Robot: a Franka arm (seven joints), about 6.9 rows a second.
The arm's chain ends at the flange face. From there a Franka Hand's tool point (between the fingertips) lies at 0.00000 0.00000 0.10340 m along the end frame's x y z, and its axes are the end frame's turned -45 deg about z.
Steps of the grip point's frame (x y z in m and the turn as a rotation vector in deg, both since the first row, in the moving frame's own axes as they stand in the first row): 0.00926, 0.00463, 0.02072, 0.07, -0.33, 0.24; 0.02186, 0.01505, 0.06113, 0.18, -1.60, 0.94; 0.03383, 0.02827, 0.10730, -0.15, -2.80, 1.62; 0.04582, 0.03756, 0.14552, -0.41, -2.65, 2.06; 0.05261, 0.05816, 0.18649, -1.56, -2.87, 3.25
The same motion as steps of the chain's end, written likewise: 0.01033, -0.00360, 0.02072, -0.18, -0.28, 0.24; 0.02839, -0.00661, 0.06117, -1.00, -1.26, 0.94; 0.04734, -0.00765, 0.10742, -2.09, -1.87, 1.62; 0.06189, -0.00969, 0.14563, -2.16, -1.58, 2.06; 0.08016, -0.00168, 0.18666, -3.13, -0.93, 3.25
